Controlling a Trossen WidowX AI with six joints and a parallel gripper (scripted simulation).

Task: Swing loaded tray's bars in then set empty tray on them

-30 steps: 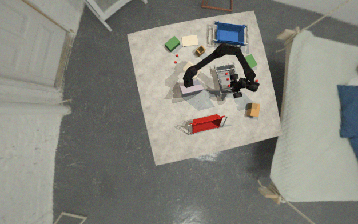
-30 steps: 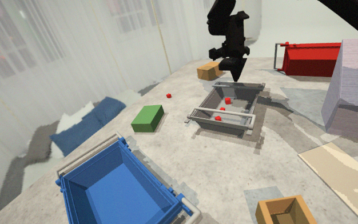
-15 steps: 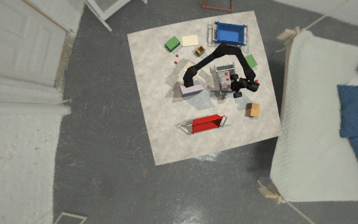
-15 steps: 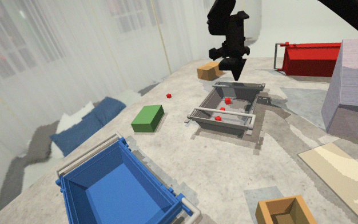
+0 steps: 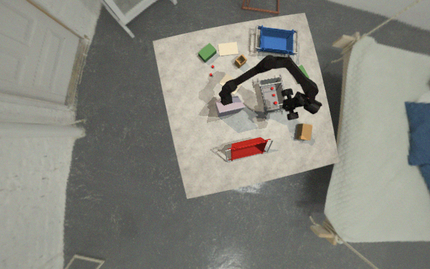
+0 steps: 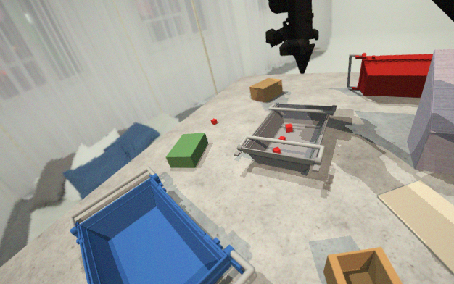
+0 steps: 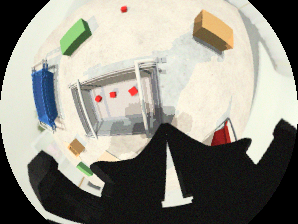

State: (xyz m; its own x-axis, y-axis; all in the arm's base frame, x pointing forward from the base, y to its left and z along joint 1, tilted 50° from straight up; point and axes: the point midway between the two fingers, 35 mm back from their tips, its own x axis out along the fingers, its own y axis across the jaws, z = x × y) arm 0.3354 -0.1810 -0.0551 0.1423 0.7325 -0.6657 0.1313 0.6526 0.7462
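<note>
The red tray lies 31 cm behind my gripper tip, 20 cm to the right of it and 8 cm below it. Also, from my gripper tip: small brown box: 45 cm to the left, 14 cm below, 11 cm behind.
</note>
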